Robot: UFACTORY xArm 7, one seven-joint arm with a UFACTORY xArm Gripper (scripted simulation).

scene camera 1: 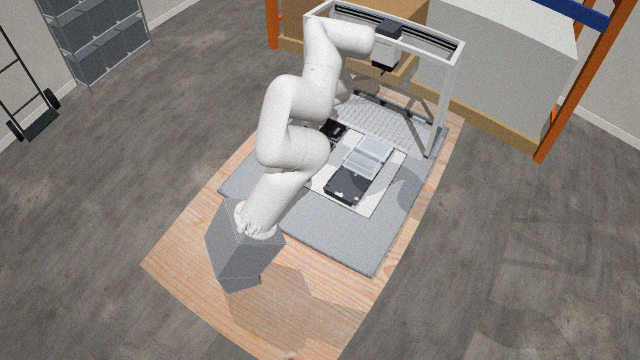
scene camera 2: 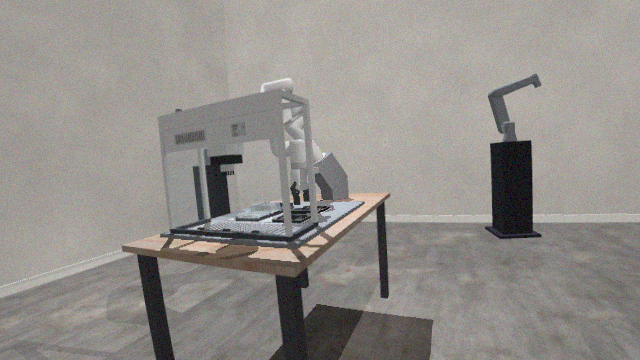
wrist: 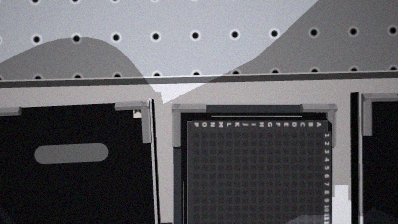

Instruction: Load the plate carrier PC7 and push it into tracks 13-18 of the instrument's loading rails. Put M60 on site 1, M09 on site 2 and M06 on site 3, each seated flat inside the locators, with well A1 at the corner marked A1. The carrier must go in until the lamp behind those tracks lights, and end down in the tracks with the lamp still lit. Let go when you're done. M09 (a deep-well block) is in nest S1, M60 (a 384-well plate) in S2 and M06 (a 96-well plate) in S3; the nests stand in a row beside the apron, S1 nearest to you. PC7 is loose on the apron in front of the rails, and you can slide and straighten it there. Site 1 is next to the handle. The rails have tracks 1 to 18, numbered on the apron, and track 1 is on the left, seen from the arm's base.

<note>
In view: a dark plate carrier PC7 [scene camera 1: 344, 185] and a dark 384-well plate M60 [wrist: 228, 160].
The wrist view does not show the dark plate carrier PC7: it is out of frame.
</note>
